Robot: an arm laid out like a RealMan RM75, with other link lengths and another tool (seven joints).
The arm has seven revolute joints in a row. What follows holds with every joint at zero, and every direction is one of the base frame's.
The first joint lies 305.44 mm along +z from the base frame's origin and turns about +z.
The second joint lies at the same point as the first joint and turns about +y.
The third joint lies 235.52 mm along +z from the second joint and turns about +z.
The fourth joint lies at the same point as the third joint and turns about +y.
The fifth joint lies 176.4 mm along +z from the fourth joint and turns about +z.
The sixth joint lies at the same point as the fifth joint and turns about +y.
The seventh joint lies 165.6 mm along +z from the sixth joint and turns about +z.
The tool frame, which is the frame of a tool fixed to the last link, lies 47 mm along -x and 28 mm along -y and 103 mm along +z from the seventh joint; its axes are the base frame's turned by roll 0, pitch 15.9 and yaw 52.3 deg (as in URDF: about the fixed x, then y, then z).
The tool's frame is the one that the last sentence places.
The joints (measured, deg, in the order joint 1, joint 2, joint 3, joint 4, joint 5, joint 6, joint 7), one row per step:
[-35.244 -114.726 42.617 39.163 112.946 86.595 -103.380]
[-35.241 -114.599 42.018 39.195 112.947 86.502 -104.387]
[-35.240 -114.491 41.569 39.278 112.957 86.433 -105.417]
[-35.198 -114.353 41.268 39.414 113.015 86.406 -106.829]
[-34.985 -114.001 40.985 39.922 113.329 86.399 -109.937]
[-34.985 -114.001 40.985 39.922 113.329 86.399 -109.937]
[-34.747 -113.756 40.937 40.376 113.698 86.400 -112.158]
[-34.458 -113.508 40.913 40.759 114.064 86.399 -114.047]
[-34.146 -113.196 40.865 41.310 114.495 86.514 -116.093]
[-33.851 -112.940 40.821 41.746 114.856 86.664 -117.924]
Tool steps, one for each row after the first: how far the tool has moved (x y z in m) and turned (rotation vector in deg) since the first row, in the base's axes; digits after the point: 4 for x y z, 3 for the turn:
[-0.0004 0.0016 0.0024 0.259 -0.530 1.146]
[-0.0006 0.0028 0.0045 0.398 -0.992 2.202]
[-0.0012 0.0031 0.0062 0.292 -1.452 3.515]
[-0.0040 0.0025 0.0098 -0.163 -2.004 6.240]
[-0.0040 0.0025 0.0098 -0.163 -2.004 6.240]
[-0.0071 0.0013 0.0119 -0.590 -2.165 8.180]
[-0.0105 -0.0002 0.0139 -0.944 -2.223 9.926]
[-0.0142 -0.0017 0.0167 -1.284 -2.218 11.704]
[-0.0173 -0.0034 0.0189 -1.655 -2.296 13.329]

